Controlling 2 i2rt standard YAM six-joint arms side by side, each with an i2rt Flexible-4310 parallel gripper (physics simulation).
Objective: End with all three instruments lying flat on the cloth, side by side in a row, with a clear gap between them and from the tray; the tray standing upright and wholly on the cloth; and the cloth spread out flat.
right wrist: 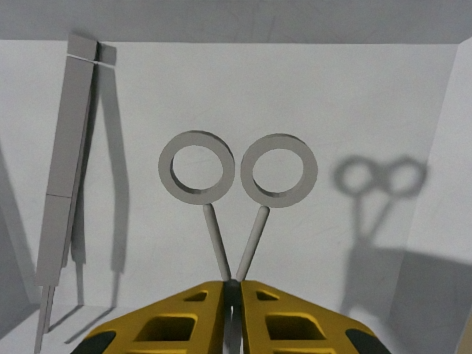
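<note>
In the right wrist view, my right gripper (232, 294) is shut on the grey scissors (256, 227) at their pivot. The two finger rings point up the view, and the blades are mostly hidden by the fingers. The scissors are raised above the floor of the pale tray (300, 85), with their shadow apart at the right. A long grey tweezers-like instrument (62, 150) shows at the left, its thin tip towards the bottom, apart from the scissors. My left gripper, the third instrument and the cloth do not show clearly.
A grey tray wall runs across the top of the view, and other walls rise at the left and right. The tweezers-like instrument lies to the left of my right gripper. A small tan patch shows at the bottom right corner.
</note>
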